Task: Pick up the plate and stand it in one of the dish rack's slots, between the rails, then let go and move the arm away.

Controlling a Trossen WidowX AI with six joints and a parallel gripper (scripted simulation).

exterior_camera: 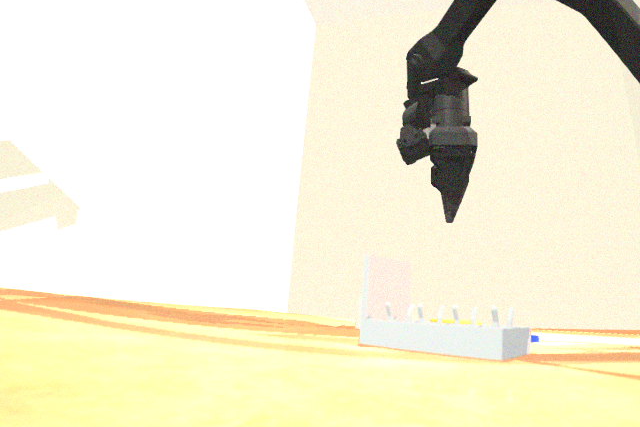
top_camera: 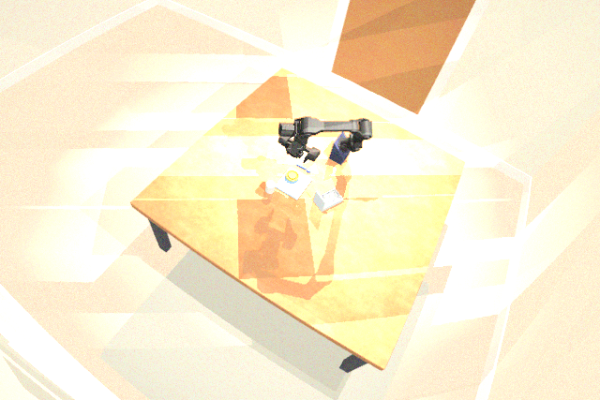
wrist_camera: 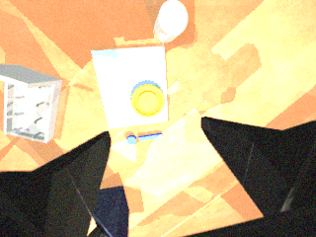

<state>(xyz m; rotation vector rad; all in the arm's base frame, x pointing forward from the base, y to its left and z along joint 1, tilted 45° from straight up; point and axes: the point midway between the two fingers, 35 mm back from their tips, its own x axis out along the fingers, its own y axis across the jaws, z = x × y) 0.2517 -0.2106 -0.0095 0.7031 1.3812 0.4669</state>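
Right now my gripper tip is 1 cm past the yellow plate and 15 cm above it. The rest, counted from my gripper tip: white dish rack (3 cm ahead, 21 cm to the left, 14 cm below); then white cup (11 cm ahead, 6 cm to the right, 14 cm below).
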